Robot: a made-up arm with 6 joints. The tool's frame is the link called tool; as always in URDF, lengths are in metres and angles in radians. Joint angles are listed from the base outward.
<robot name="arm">
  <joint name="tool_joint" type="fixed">
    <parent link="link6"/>
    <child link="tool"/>
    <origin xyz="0 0 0" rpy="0 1.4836 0"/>
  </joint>
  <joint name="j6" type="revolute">
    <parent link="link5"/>
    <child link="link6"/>
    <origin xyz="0.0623 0 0.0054"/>
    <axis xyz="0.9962 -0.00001 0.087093"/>
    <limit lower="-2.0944" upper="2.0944"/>
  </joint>
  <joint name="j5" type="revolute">
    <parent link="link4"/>
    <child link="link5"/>
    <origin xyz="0 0 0"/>
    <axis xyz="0.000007 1 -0.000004"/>
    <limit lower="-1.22" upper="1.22"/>
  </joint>
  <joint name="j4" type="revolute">
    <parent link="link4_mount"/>
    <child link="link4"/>
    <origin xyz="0.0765 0 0.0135"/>
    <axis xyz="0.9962 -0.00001 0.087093"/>
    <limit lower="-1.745" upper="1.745"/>
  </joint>
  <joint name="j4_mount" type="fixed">
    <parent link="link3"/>
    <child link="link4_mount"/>
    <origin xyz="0.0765 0 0.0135"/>
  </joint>
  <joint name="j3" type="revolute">
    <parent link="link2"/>
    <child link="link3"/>
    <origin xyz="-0.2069 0 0.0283"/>
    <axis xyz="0.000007 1 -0.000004"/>
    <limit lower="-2.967" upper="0"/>
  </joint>
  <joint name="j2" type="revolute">
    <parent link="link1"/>
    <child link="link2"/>
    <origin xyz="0 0 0"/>
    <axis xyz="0.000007 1 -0.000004"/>
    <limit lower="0" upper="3.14"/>
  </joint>
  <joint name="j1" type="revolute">
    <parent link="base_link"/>
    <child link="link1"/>
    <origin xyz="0 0 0.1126"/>
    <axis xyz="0 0 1"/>
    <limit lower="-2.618" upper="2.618"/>
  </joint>
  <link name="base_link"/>
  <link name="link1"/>
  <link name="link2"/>
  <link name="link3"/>
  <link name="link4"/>
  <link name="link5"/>
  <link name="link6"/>
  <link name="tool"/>
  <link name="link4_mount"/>
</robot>
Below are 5 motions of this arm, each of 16 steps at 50 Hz.
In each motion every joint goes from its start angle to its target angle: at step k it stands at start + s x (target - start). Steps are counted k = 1, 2, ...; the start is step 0. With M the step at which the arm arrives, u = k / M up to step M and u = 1 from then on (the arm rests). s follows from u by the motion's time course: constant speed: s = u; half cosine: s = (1 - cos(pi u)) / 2; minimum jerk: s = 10 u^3 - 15 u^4 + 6 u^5.
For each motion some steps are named. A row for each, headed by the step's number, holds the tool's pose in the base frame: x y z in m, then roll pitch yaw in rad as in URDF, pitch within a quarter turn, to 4 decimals.
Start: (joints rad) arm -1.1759 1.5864 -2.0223 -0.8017 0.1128 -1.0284
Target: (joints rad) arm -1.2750 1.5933 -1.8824 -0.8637 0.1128 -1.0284
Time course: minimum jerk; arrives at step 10
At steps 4, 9, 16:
4: 0.0736 -0.2081 0.4262 -1.1622 -0.2219 -2.9627
9: 0.0624 -0.2227 0.4071 -1.2555 -0.2772 -3.0237
16: 0.0623 -0.2229 0.4069 -1.2567 -0.2779 -3.0245

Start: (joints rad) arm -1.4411 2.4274 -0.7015 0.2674 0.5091 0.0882
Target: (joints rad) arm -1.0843 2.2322 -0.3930 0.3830 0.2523 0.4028
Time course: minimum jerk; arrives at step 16
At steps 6, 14, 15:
6: 0.0383 -0.1305 0.0268 -3.0064 -0.5181 1.2822
14: 0.0563 -0.0951 0.0464 -2.9044 -0.3598 1.2206
15: 0.0564 -0.0943 0.0468 -2.9031 -0.3564 1.2198

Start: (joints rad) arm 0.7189 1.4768 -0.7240 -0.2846 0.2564 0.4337
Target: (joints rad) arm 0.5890 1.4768 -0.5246 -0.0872 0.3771 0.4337
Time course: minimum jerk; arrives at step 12
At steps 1, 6, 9, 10, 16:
1: 0.1361 0.1130 0.1868 3.0896 0.6585 -2.6243
6: 0.1287 0.0941 0.1688 3.0606 0.4908 -2.7793
9: 0.1199 0.0796 0.1561 3.0535 0.3554 -2.8951
10: 0.1182 0.0772 0.1541 3.0535 0.3321 -2.9146
16: 0.1173 0.0759 0.1531 3.0536 0.3200 -2.9248

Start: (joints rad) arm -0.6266 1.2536 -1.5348 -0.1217 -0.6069 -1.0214
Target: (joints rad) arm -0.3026 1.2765 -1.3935 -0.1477 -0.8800 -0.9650
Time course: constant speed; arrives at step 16
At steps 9, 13, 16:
9: 0.1309 -0.0558 0.4271 -0.5224 0.1675 -1.5520
13: 0.1370 -0.0451 0.4221 -0.5005 0.1545 -1.4478
16: 0.1408 -0.0365 0.4182 -0.4845 0.1444 -1.3693

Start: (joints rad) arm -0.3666 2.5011 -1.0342 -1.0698 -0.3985 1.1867
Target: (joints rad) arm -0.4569 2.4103 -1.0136 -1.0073 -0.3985 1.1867
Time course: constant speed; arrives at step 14
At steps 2, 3, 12, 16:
2: 0.2389 -0.0725 0.0128 2.7370 0.3446 2.6008
3: 0.2388 -0.0743 0.0144 2.7352 0.3494 2.5894
12: 0.2371 -0.0900 0.0283 2.7165 0.3920 2.4854
16: 0.2364 -0.0934 0.0313 2.7117 0.4013 2.4620

